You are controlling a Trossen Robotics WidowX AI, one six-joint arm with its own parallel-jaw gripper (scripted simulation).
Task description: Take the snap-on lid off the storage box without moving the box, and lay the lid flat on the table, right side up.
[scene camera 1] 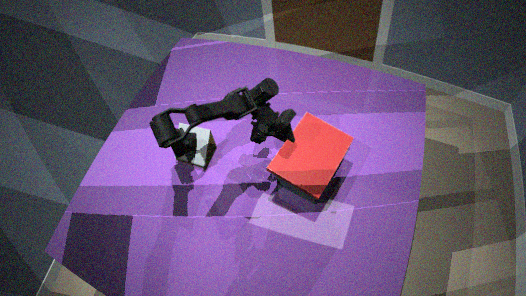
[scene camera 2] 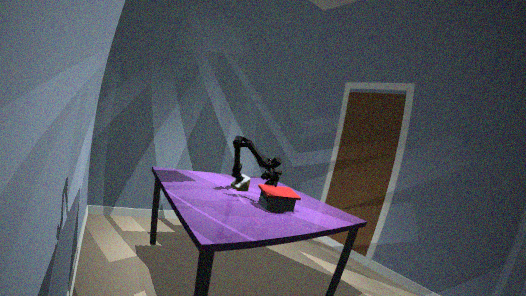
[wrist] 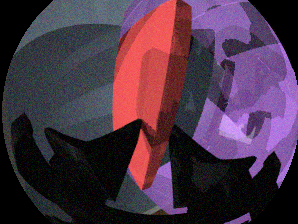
Labels:
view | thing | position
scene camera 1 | my gripper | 291,142
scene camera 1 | red lid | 309,163
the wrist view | my gripper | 156,126
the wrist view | storage box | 198,73

